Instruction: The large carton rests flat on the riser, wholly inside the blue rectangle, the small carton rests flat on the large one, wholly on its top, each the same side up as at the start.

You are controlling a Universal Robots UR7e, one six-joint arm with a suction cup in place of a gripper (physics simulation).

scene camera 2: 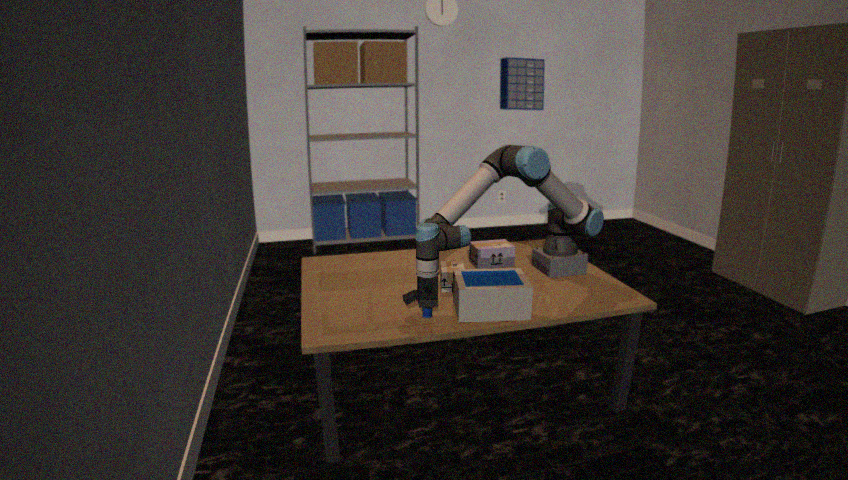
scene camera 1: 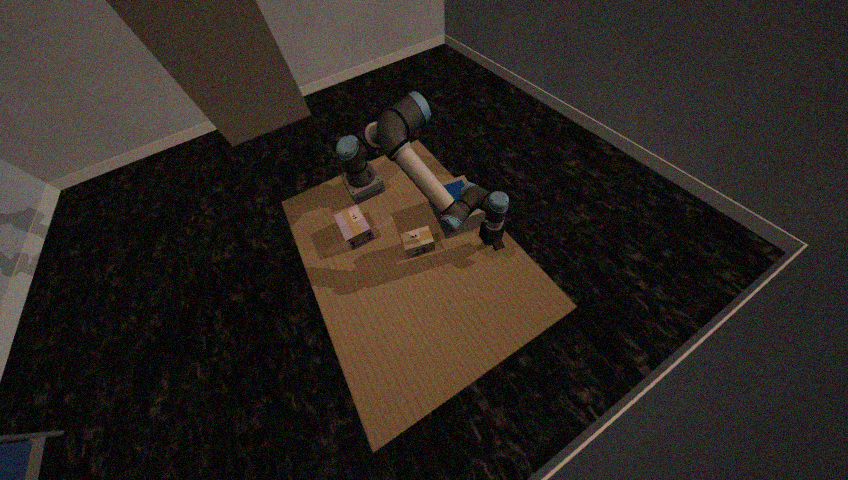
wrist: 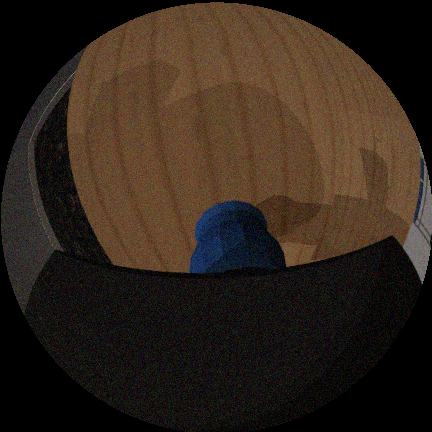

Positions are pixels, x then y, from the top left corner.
Labels:
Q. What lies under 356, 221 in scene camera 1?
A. A large carton.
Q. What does the large carton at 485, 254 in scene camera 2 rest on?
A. The table.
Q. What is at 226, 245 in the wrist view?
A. My suction cup.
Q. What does the small carton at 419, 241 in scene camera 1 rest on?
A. The table.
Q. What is my suction cup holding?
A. Nothing.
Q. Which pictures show the large carton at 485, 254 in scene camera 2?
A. Scene camera 2 and scene camera 1 only.

